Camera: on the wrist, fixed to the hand. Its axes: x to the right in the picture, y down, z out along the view.
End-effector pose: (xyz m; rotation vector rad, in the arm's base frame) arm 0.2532 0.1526 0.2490 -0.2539 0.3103 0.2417
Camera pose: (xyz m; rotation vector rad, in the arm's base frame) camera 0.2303 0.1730 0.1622 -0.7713 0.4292 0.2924
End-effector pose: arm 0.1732 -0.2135 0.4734 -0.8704 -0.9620 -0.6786
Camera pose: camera 0.2459 -0.2628 0.4458 -1.2178 -0.6348 -1.0047
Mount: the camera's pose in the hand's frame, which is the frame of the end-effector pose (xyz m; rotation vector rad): 0.0114 0.0434 -0.0804 -0.4983 0.1835 -0.0021
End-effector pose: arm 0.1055 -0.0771 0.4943 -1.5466 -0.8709 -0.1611
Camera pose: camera 0.1704 -0.1413 0.4824 -1.9546 -0.7169 -0.5460
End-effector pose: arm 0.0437 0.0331 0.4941 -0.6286 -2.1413 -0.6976
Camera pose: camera 0.1067 0.0142 0.5585 -0.7851 -1.8038 -1.2576
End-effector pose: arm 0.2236 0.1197 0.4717 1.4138 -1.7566 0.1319
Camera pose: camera 0.2307 0.1713 0.5476 1.0063 -1.5024 -0.1643
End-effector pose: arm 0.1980 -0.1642 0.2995 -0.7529 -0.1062 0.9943
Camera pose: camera 0.2060 -0.1836 0.2098 -1.2956 -0.1992 0.8998
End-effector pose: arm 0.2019 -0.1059 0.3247 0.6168 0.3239 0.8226
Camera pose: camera 0.1442 -0.0438 0.2887 0.0757 0.2713 0.9182
